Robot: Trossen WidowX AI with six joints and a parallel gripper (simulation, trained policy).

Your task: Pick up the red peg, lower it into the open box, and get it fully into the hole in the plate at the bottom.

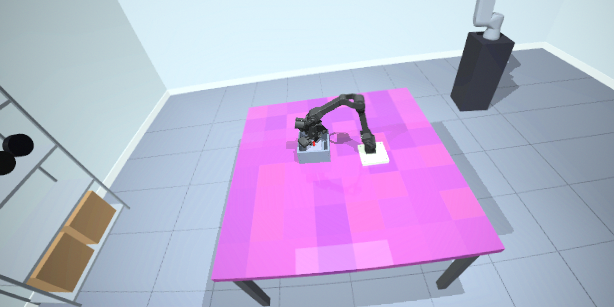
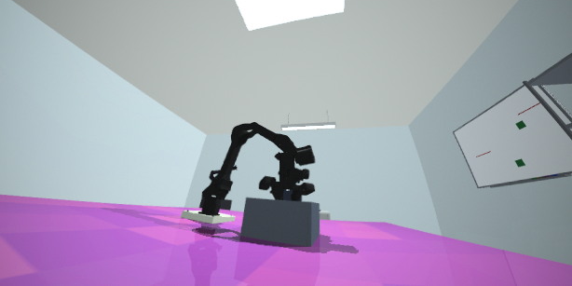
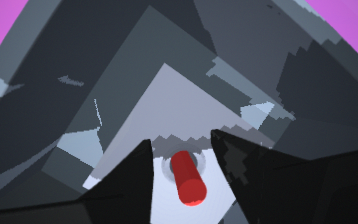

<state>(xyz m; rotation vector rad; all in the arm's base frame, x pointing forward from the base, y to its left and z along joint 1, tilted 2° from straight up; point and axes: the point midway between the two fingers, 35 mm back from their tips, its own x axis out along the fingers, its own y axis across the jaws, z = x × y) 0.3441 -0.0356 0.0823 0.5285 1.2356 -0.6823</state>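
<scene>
My gripper tip is now 10 mm past the red peg, 10 mm to the right of it and 10 mm above it. From my gripper tip the other things lie so: grey box: 10 mm behind, 10 mm to the left, 30 mm below; then plate: 10 mm behind, 10 mm to the left, 20 mm below.
</scene>
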